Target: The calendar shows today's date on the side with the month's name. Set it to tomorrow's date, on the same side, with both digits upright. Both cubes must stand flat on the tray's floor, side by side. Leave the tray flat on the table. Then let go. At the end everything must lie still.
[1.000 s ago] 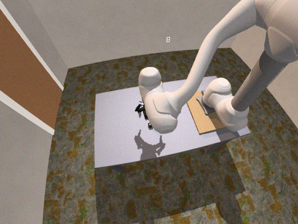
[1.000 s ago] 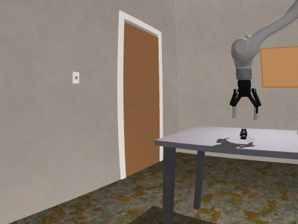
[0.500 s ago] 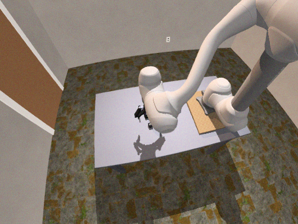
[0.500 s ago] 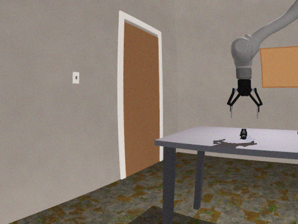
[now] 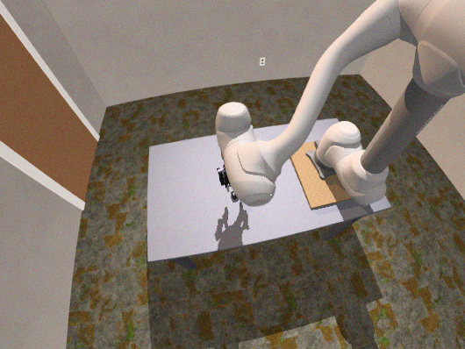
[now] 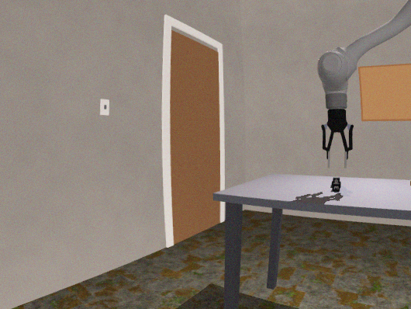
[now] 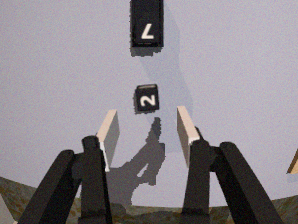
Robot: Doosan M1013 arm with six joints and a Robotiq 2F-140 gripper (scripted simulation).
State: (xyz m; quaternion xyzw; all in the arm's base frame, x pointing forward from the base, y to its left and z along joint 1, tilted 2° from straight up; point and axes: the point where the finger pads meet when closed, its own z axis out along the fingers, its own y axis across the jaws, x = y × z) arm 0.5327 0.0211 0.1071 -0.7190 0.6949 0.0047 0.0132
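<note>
My gripper is now 11 cm above the dark cube.
</note>
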